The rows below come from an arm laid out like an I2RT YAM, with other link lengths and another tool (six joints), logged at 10 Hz.
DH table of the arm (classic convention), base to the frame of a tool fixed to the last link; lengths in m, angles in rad. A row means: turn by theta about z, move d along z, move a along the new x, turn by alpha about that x. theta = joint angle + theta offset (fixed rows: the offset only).
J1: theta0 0, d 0.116, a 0.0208, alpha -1.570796
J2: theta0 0, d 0, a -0.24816, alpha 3.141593
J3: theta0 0.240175, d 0, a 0.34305, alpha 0
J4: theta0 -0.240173, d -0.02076, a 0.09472, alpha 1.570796
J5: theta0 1.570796, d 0.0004, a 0, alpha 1.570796
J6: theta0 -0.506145, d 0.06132, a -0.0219, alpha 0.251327
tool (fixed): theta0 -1.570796, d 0.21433, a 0, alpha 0
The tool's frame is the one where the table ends.
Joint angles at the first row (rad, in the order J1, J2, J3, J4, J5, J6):
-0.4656, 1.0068, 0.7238, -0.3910, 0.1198, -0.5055
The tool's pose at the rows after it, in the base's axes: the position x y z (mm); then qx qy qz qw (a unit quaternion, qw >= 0):
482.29 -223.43 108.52 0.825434 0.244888 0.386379 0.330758
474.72 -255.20 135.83 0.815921 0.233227 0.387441 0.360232
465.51 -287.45 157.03 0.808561 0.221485 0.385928 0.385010
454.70 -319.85 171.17 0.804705 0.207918 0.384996 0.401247
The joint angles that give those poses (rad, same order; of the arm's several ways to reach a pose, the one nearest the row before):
-0.5097, 0.9908, 0.7411, -0.3832, 0.1379, -0.5300
-0.5731, 0.9785, 0.7688, -0.3683, 0.1289, -0.5643
-0.6412, 0.9832, 0.7966, -0.3472, 0.1108, -0.5963
-0.7174, 1.0049, 0.8255, -0.3253, 0.0752, -0.6201

